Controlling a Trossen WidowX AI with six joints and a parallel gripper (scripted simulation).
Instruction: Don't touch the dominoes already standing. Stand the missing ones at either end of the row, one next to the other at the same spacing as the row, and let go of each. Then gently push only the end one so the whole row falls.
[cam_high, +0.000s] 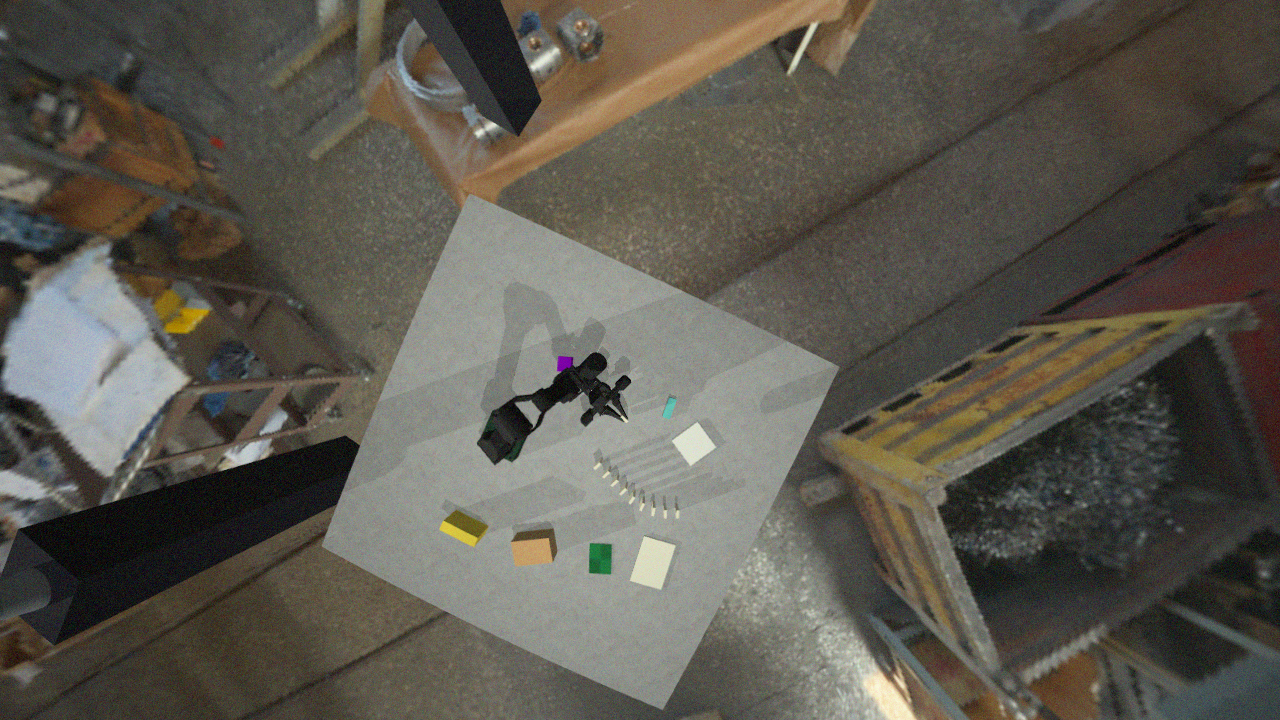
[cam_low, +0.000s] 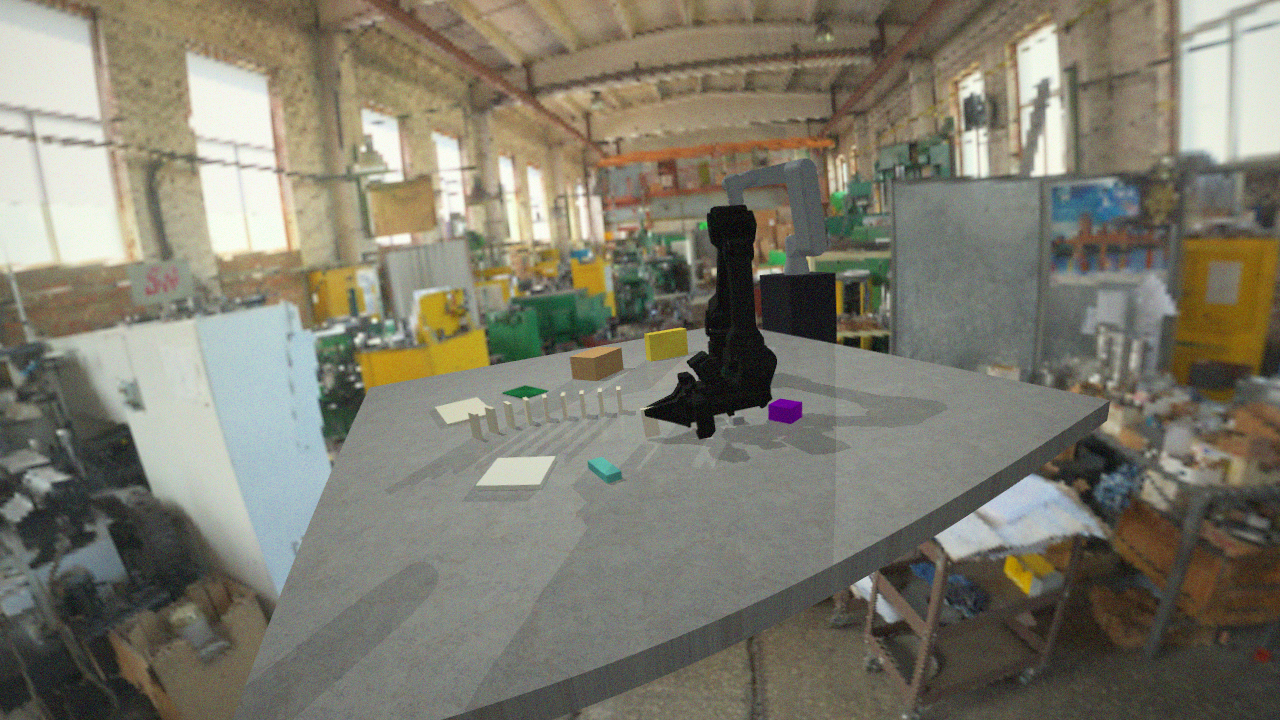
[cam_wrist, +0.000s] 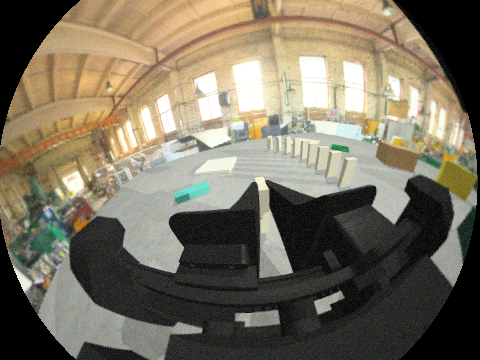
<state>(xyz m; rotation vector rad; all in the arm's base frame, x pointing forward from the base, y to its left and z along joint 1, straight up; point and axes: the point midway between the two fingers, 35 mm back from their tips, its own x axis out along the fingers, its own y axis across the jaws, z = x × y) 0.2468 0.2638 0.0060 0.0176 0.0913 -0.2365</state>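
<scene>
Right now my gripper tip is 10 cm to the right of the teal block, 10 cm short of it and 4 cm above it. Also, from my gripper tip: white tile: 22 cm ahead, 5 cm below, 4 cm to the left; grey cube: 16 cm behind, 4 cm below, 1 cm to the left; purple cube: 25 cm behind, 4 cm to the left, 4 cm below.
</scene>
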